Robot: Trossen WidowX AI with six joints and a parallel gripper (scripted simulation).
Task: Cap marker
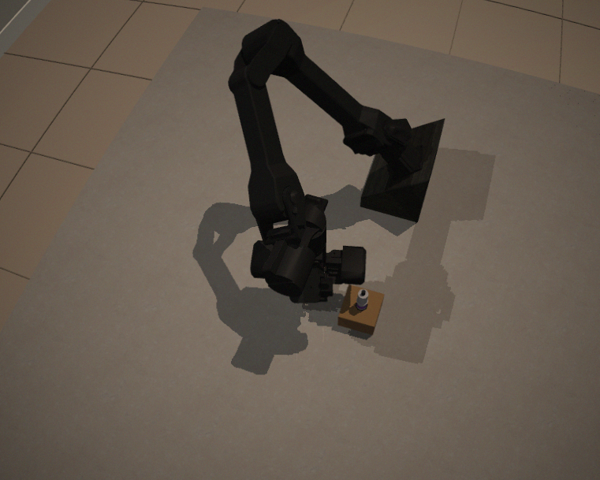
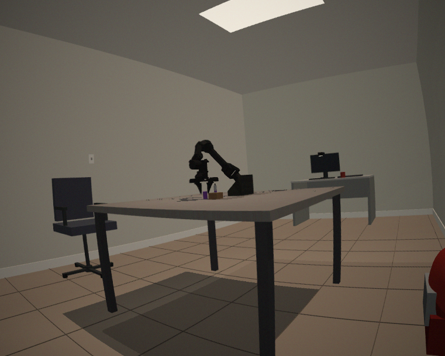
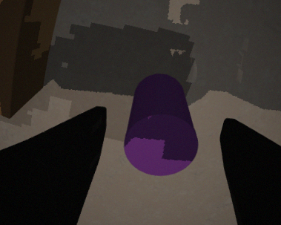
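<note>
Right now my gripper tip is 10 mm above the purple cap. The rest, counted from my gripper tip: holder block 20 mm ahead, 100 mm to the left, 20 mm below.
</note>
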